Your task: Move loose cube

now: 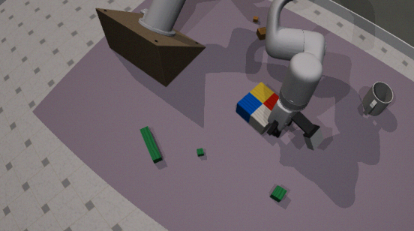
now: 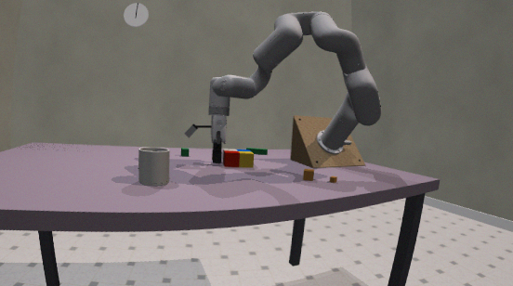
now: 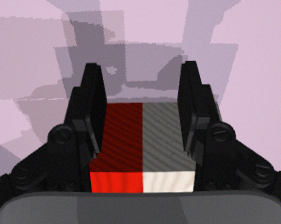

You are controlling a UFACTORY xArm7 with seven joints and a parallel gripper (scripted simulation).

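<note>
Right now my hand is 5 cm past the red cube and 3 cm to the right of it. From my hand the other things lie so: green bar 23 cm behind, 28 cm to the right, 1 cm below; then white cube 5 cm behind, 2 cm to the right.
</note>
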